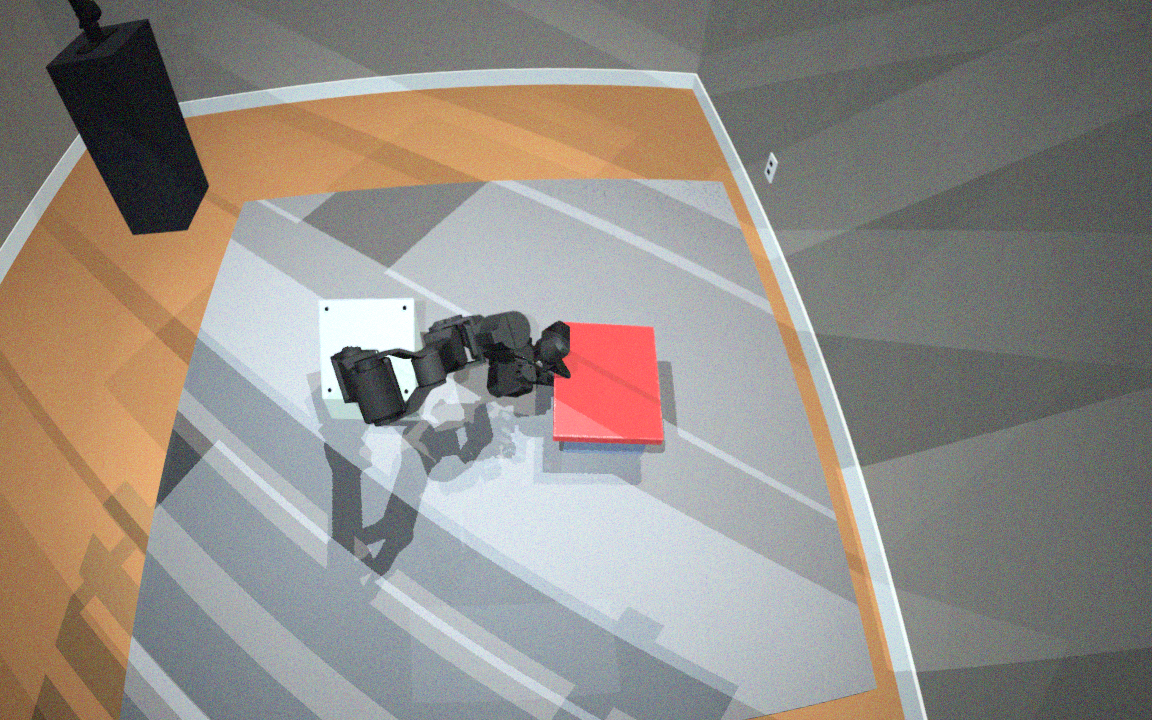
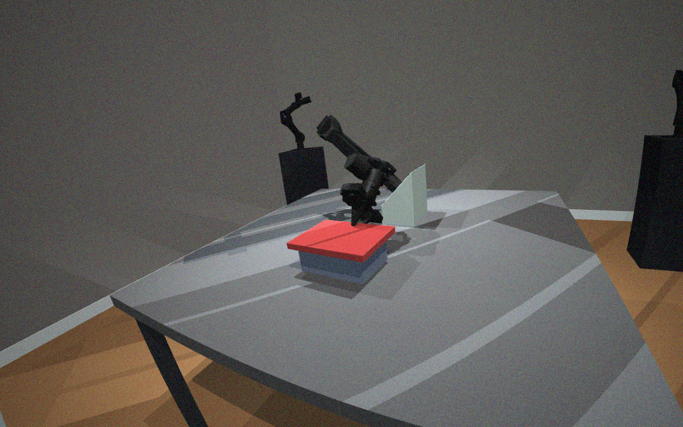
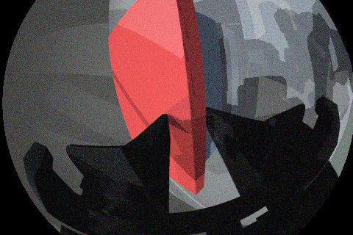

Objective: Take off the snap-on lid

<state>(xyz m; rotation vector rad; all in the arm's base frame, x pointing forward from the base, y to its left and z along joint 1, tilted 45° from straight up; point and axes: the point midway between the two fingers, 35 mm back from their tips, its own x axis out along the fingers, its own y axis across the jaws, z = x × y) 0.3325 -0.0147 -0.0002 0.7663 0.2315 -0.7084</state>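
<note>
The red lid lies 80 mm ahead of my gripper tip. Round my gripper tip: storage box: 80 mm ahead, 40 mm below.
</note>
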